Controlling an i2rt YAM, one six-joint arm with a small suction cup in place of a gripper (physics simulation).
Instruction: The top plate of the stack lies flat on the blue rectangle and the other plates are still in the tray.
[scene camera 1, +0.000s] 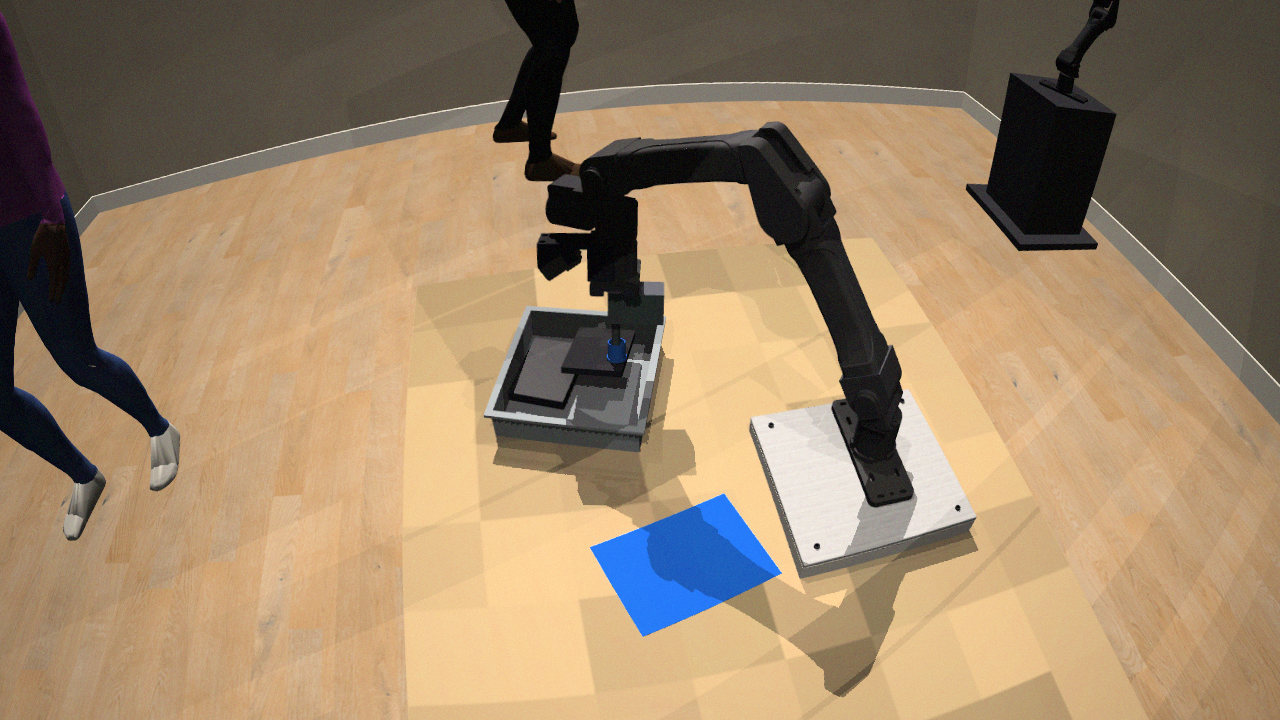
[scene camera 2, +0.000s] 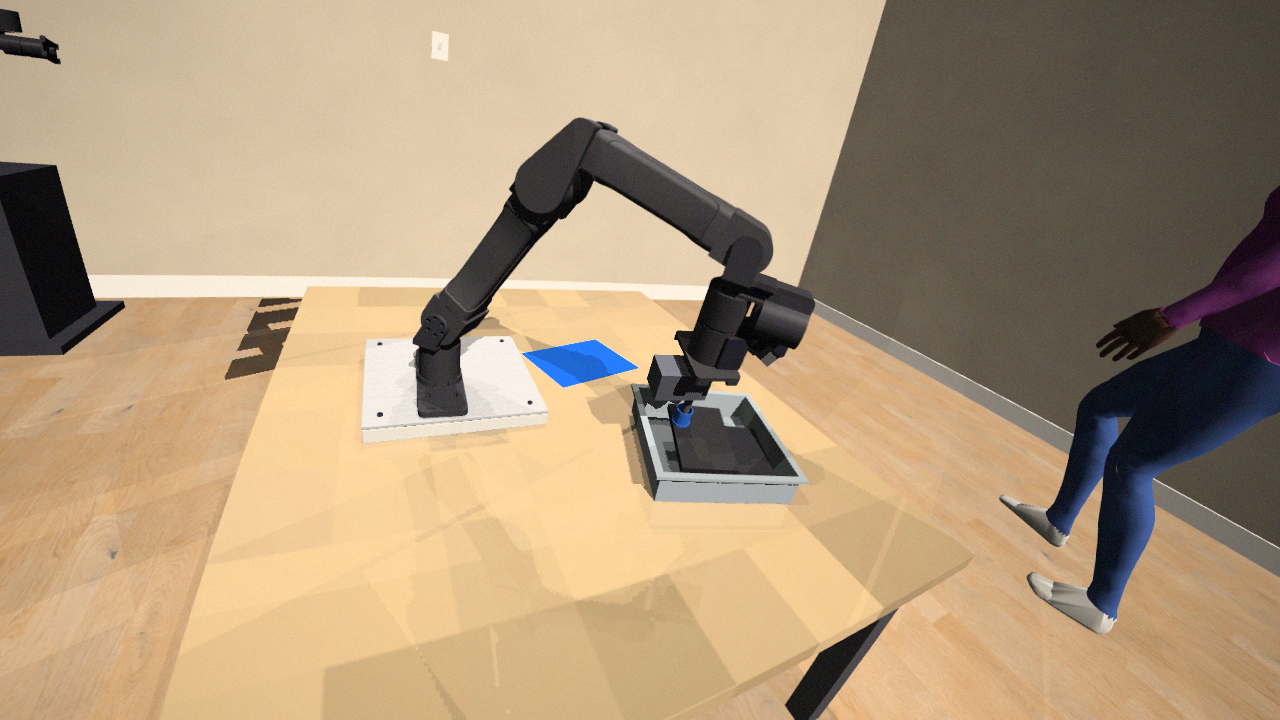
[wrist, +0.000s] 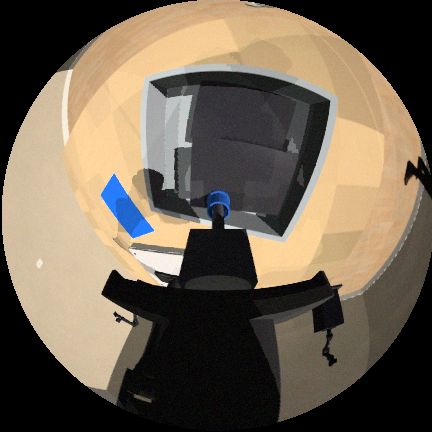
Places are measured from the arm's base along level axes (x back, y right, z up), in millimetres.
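Where they show: hand at its tool point: (scene camera 1: 616, 364) (scene camera 2: 679, 425) (wrist: 217, 195); arm's base at its link origin: (scene camera 1: 871, 450) (scene camera 2: 439, 381).
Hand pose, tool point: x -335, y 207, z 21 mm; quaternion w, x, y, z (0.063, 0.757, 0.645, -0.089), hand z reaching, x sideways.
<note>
Things, the pixels of their centre, and the offset from my tool point. "pt": a spot on its surface instead.
- grey tray at the middle of its body: (wrist: 225, 151) (scene camera 1: 579, 375) (scene camera 2: 707, 440) dx -53, dy +13, dz -27 mm
- blue rectangle at a spot on its surface: (scene camera 1: 685, 562) (scene camera 2: 581, 360) (wrist: 122, 210) pt dx +49, dy -321, dz -51 mm
A grey tray (scene camera 1: 559, 427) (scene camera 2: 725, 487) (wrist: 241, 69) stands on the table and holds a stack of dark square plates (scene camera 1: 542, 372). My suction cup (scene camera 1: 616, 350) (scene camera 2: 682, 413) (wrist: 217, 203) is blue and sits on the near edge of the top plate (scene camera 1: 589, 350) (wrist: 241, 132). It holds that plate a little above the stack, shifted toward the tray's right side and still over the tray. The blue rectangle (scene camera 1: 685, 562) (scene camera 2: 580, 360) (wrist: 125, 207) lies flat on the table between the tray and the arm's base, with nothing on it.
The arm's white base plate (scene camera 1: 805, 483) (scene camera 2: 389, 376) sits beside the blue rectangle. A black pedestal (scene camera 1: 1047, 165) (scene camera 2: 36, 250) stands by the wall. People walk on the floor around the table (scene camera 1: 45, 269) (scene camera 1: 536, 80) (scene camera 2: 1163, 385).
</note>
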